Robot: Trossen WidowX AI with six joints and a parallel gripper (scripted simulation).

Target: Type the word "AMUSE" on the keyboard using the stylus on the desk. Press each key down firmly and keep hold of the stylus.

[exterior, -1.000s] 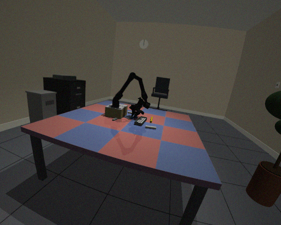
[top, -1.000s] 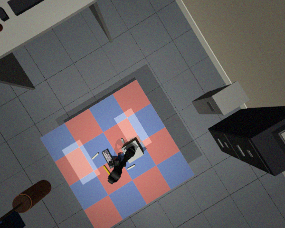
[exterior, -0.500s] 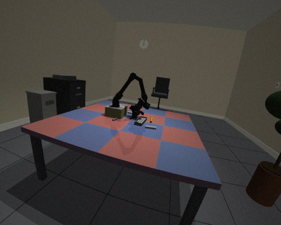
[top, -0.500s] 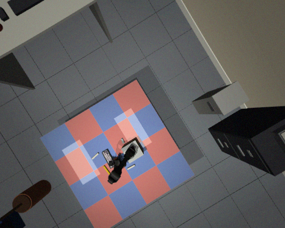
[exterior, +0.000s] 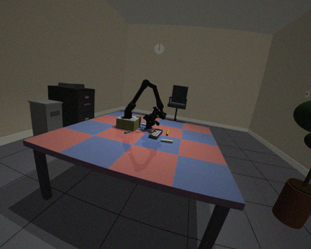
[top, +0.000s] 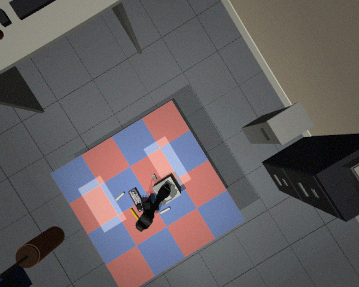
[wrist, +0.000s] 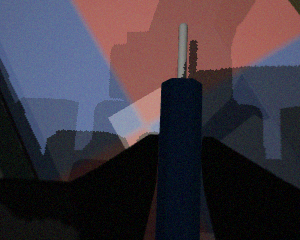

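Now: the blue stylus 10 mm behind my gripper tip and 10 mm to the right of it. The rest, counted from my gripper tip: dark block (110 mm behind, 160 mm to the right, 20 mm below); yellow bar (180 mm ahead, 90 mm to the left, 20 mm below).
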